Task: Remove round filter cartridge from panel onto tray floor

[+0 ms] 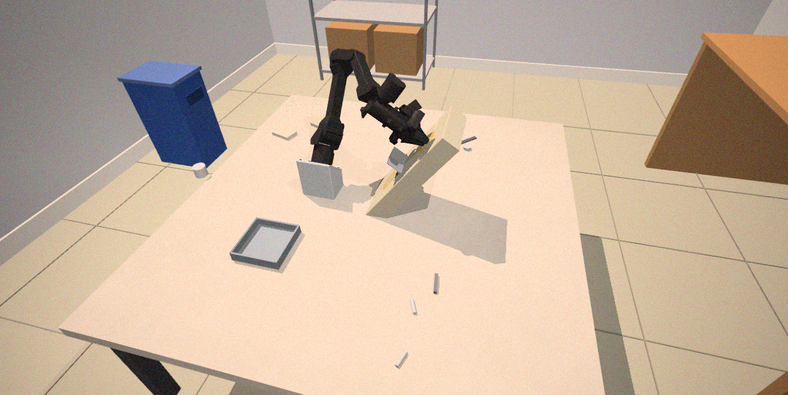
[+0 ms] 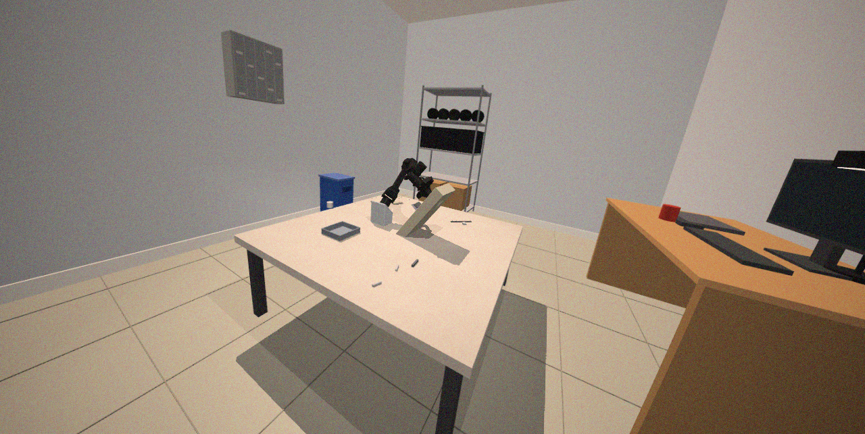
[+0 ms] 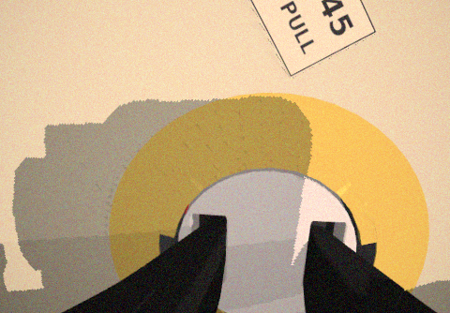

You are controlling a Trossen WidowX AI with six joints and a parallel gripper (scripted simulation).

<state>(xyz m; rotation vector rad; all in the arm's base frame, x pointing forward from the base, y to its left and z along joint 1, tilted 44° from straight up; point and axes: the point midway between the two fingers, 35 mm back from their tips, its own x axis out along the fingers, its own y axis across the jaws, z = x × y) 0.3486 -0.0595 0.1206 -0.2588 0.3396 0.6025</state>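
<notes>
Right now my gripper tip is 40 mm past the beige service panel and 80 mm above it. Also, from my gripper tip: round white filter cartridge: 10 mm ahead, 10 mm below; grey tray: 400 mm behind, 330 mm to the right, 240 mm below.
</notes>
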